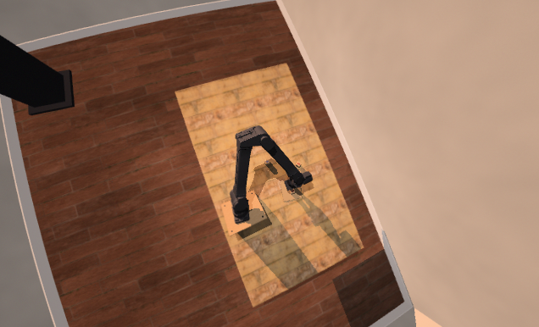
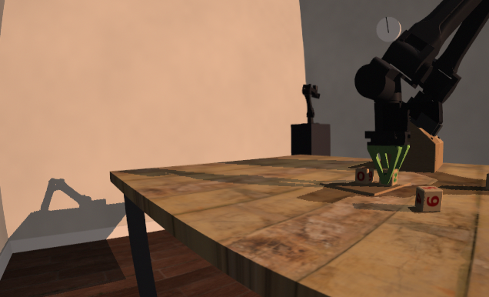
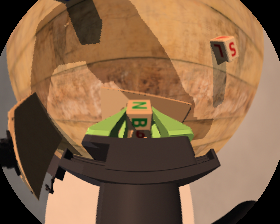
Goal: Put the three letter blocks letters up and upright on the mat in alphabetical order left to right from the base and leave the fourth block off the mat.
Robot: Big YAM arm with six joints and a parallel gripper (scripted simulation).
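Now: the block right at my hand. Also, from my hand: thin brown mat (1 cm ahead, 5 cm to the right, 1 cm below).
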